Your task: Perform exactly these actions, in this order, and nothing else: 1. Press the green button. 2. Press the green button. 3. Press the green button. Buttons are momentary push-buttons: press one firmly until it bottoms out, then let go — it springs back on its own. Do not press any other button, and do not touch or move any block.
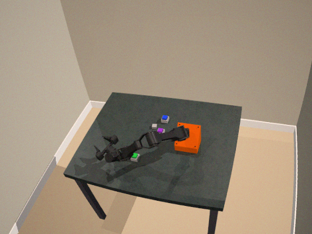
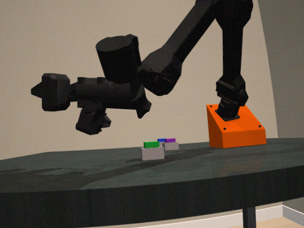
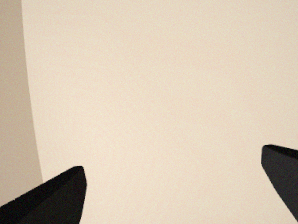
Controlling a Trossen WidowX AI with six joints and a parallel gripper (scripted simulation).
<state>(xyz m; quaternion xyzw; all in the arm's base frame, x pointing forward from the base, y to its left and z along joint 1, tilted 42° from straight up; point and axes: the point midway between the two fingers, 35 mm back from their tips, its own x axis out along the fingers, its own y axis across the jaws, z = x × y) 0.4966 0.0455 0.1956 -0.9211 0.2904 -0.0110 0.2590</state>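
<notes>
Right now the green button is 22 cm behind my gripper tip and 13 cm below it. Also, from my gripper tip: purple button 36 cm behind, 24 cm to the right, 13 cm below; blue button 37 cm to the right, 37 cm behind, 13 cm below.
</notes>
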